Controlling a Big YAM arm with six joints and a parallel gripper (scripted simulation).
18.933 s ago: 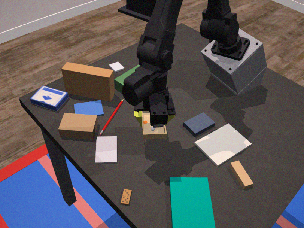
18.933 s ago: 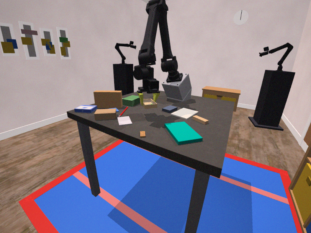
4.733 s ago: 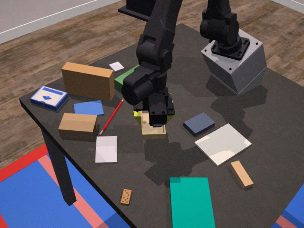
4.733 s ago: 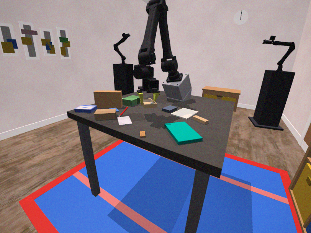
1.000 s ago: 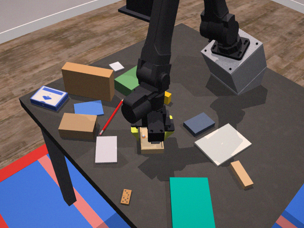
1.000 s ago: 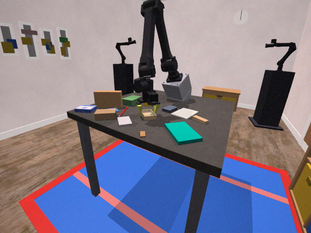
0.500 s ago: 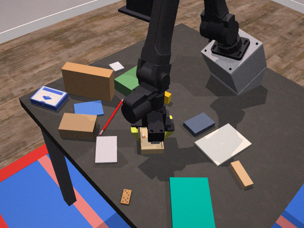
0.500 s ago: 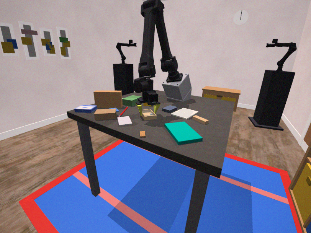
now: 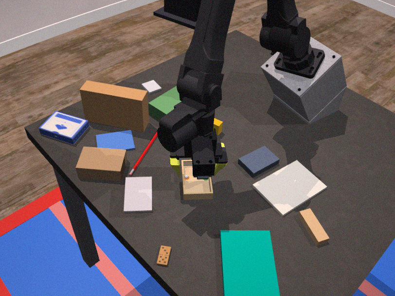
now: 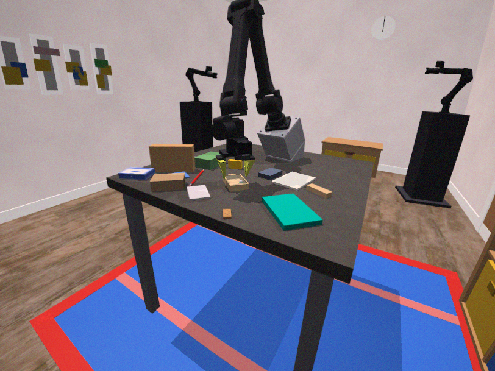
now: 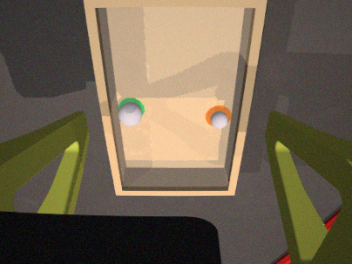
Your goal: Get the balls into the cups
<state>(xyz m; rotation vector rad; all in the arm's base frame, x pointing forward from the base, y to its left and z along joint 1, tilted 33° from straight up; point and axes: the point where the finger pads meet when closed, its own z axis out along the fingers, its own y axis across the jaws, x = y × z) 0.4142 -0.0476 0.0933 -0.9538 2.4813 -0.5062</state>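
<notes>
The wooden puzzle lies 3 cm below my hand. From my hand the other things lie so: white tile: 12 cm behind, 20 cm to the left, 3 cm below; then yellow block: 18 cm behind, 8 cm to the right, 2 cm below; then red pencil: 1 cm behind, 17 cm to the right, 3 cm below.
</notes>
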